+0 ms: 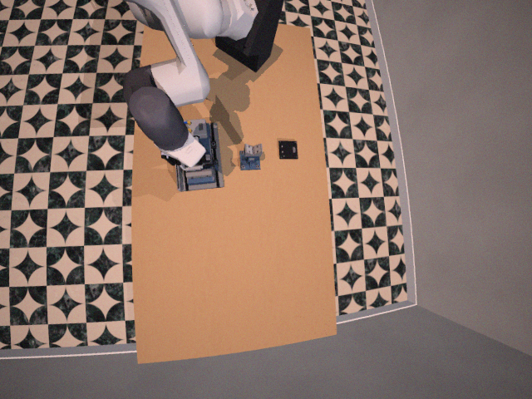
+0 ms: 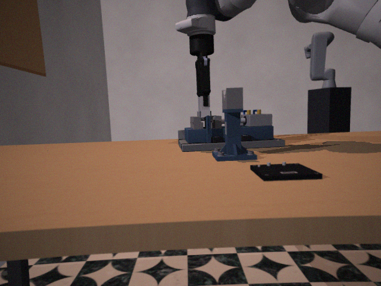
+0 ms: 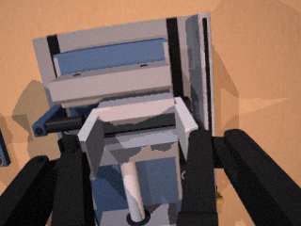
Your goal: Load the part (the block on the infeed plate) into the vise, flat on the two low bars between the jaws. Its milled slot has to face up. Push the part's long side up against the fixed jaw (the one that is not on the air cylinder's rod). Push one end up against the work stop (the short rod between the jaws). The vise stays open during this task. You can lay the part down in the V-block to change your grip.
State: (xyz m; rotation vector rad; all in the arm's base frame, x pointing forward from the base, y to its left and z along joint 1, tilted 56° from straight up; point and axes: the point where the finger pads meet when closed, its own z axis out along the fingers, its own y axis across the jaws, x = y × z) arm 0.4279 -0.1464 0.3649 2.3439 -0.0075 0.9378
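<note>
Right now my hand is 20 mm above the part. Also, from my hand: fixed jaw 40 mm ahead, 10 mm to the left, 50 mm below; then work stop 20 mm ahead, 60 mm to the left, 30 mm below; then air cylinder rod 80 mm behind, 40 mm to the left, 50 mm below.
</note>
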